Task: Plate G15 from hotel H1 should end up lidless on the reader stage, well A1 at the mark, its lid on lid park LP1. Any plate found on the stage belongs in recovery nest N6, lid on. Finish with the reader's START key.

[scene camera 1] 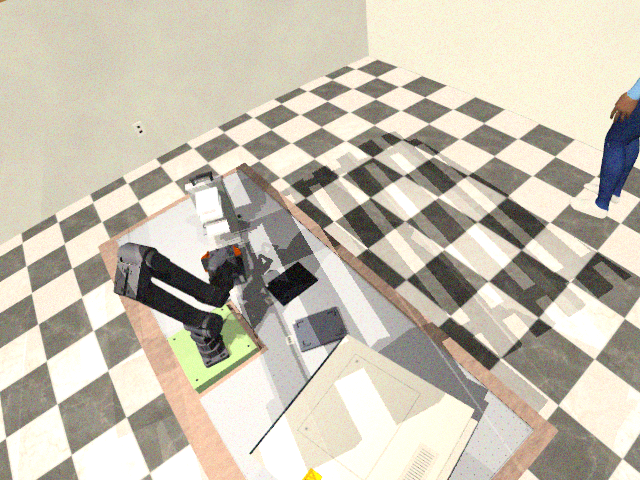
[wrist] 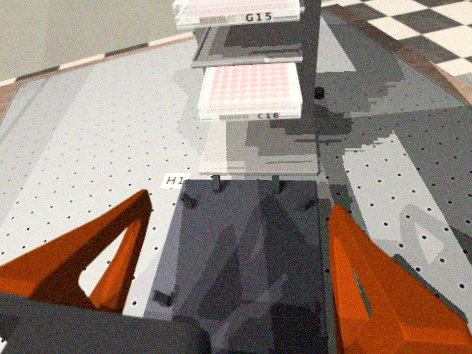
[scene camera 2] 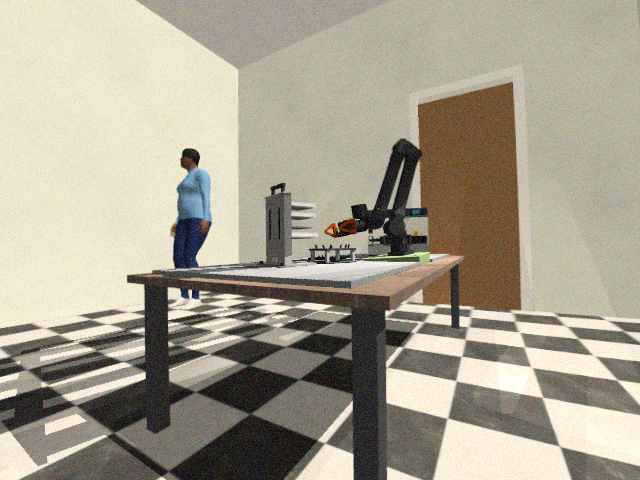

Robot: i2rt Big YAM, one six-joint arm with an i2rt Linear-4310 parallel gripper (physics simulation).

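Frame: origin at the arm's base, x ahead, y left, z up, level; centimetres.
Where they show: gripper, fingertip midpoint: (scene camera 1: 221, 248) (wrist: 238, 205) (scene camera 2: 331, 230); arm's base at its link origin: (scene camera 1: 212, 349) (scene camera 2: 400, 254).
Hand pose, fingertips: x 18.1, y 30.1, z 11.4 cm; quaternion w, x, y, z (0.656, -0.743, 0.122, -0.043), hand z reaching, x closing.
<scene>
Things, the pixels of their top centre, and the offset from my fingertips. "spot": a spot on its surface instead.
- Plate G15 at a spot on its surface: (wrist: 240, 11) spot: dx +2.3, dy +12.1, dz +5.1 cm
- plate C16 at its top centre: (wrist: 249, 64) (scene camera 1: 215, 221) dx +3.2, dy +17.2, dz -1.5 cm
- reader at its top centre: (scene camera 1: 360, 433) (scene camera 2: 397, 211) dx +7.0, dy -85.1, dz +15.7 cm
- black rectangle at a spot on its surface: (scene camera 1: 292, 283) spot: dx +17.5, dy -20.1, dz -12.7 cm
- dark grey corner-marked holder at its top centre: (scene camera 1: 318, 327) dx +16.6, dy -42.0, dz -11.9 cm
- thin dark panel edge at a spot on its surface: (scene camera 1: 294, 397) spot: dx -1.5, dy -68.0, dz +10.1 cm
Hotel H1 (scene camera 1: 210, 206) (scene camera 2: 278, 227) stands at the table's far end with its shelves facing my gripper. Plate G15 (wrist: 240, 11), pink-welled with a clear rim, sits on an upper shelf, cut off by the top edge of the wrist view. A bare shelf is below it, then plate C16 (wrist: 254, 90). My gripper (scene camera 1: 221, 253) (scene camera 2: 337, 228) (wrist: 238, 205) is open and empty, in front of the hotel and above a dark pegged stand (scene camera 2: 333, 250) (wrist: 250, 260). The reader (scene camera 1: 382, 408) is a large beige box; its stage and START key cannot be made out. Labels LP1 and N6 do not show.
A black rectangle (scene camera 1: 292, 283) and a dark grey corner-marked holder (scene camera 1: 320, 329) lie between hotel and reader. A thin dark panel edge (scene camera 1: 294, 397) runs along the reader. The arm stands on a green base (scene camera 1: 235, 356) (scene camera 2: 421, 256). A person (scene camera 1: 615, 149) (scene camera 2: 192, 201) stands beyond the table.
</scene>
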